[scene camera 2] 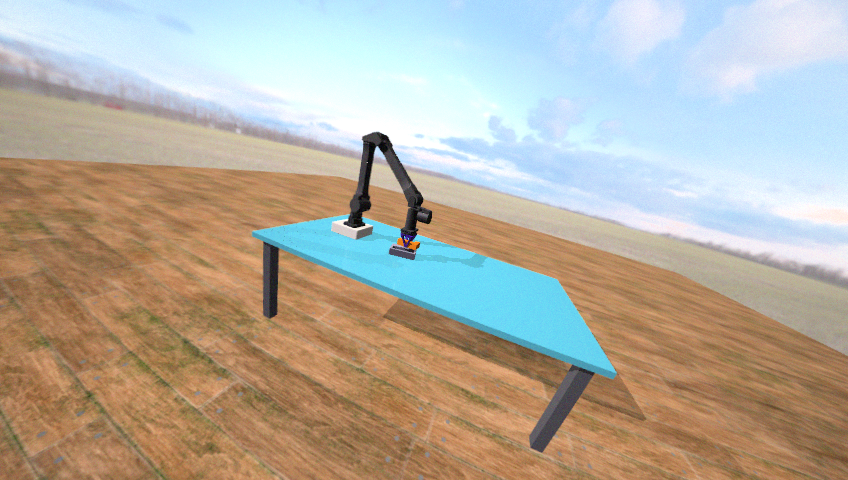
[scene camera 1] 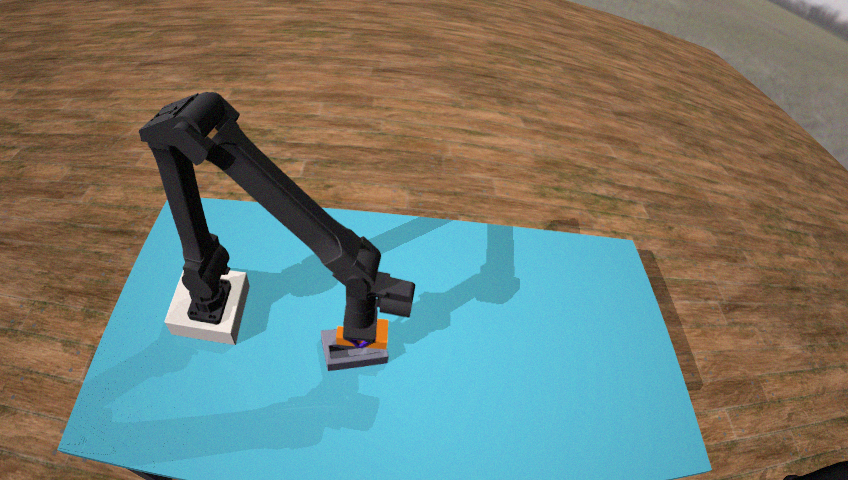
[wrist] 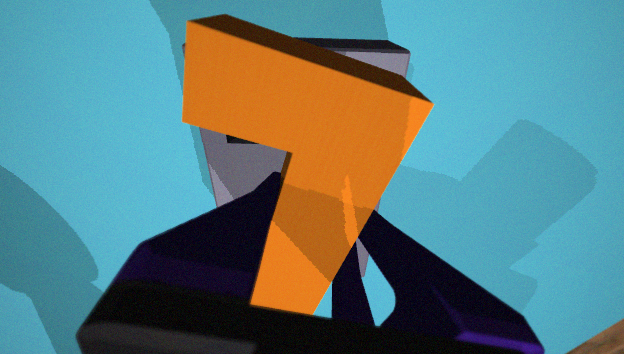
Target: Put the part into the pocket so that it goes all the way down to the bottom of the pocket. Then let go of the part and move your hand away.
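Places are measured from the arm's base along level axes (x right, y back, z down), in centimetres.
Where they show: gripper, fingertip midpoint: (scene camera 2: pixel 406 246) (scene camera 1: pixel 360 341) (wrist: pixel 309 192); arm's base, link origin: (scene camera 2: pixel 354 224) (scene camera 1: pixel 210 301).
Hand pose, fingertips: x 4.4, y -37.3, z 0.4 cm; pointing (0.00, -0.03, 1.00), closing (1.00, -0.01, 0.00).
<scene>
Things, the pixels of their centre, and the offset from my fingertips. Level surfaces: height alone.
- orange L-shaped part, body centre: (wrist: pixel 274 201) (scene camera 1: pixel 362 332) (scene camera 2: pixel 408 243) dy -0.3, dx -1.5, dz -1.6 cm
- grey block with the pocket, body centre: (wrist: pixel 298 174) (scene camera 1: pixel 353 347) (scene camera 2: pixel 403 251) dy +1.4, dx -0.2, dz +3.5 cm
- blue table, surface height: dz +5.3 cm
The orange L-shaped part (scene camera 1: pixel 381 331) (scene camera 2: pixel 414 245) (wrist: pixel 300 100) is held over the grey block with the pocket (scene camera 1: pixel 357 364) (scene camera 2: pixel 402 253) (wrist: pixel 245 167). It looks to be above the block's top, not in the pocket, and is turned relative to the block's edges in the wrist view. My gripper (scene camera 1: pixel 360 343) (scene camera 2: pixel 408 239) (wrist: pixel 309 192) is shut on the part, with its dark purple fingers on both sides of one arm of the L. A dark corner of the pocket shows under the part in the wrist view; most of the pocket is hidden there.
The white base block (scene camera 1: pixel 238 303) (scene camera 2: pixel 351 229) under the arm stands left of the pocket block on the blue table (scene camera 1: pixel 535 386) (scene camera 2: pixel 493 297). Arm shadows fall across the table. A black shape (scene camera 1: pixel 824 472) shows at the bottom right corner of scene camera 1, beyond the table.
</scene>
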